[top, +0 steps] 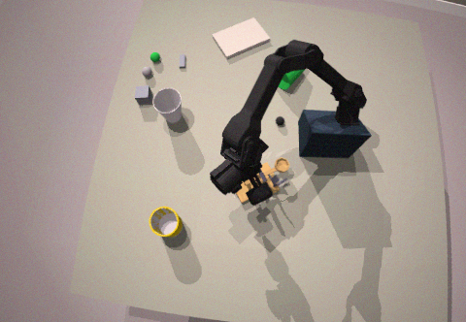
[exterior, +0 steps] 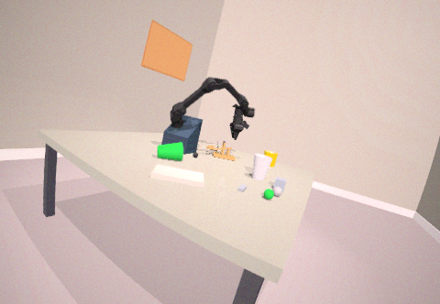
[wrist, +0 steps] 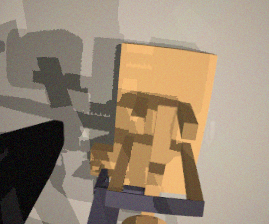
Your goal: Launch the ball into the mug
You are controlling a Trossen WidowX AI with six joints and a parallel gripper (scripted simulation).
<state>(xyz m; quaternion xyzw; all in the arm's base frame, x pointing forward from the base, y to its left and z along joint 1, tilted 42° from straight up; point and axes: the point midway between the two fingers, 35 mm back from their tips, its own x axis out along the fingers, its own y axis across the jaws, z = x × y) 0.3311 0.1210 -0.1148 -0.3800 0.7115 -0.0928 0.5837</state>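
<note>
Now: gripper tip 23 cm to the left of the small black ball, 14 cm past it and 12 cm above it. The rest, counted from my gripper tip: yellow mug 24 cm ahead, 12 cm to the left, 11 cm below; white cup 28 cm to the right, 24 cm ahead, 10 cm below; tan wooden catapult 8 cm below, 8 cm behind, 3 cm to the right.
</note>
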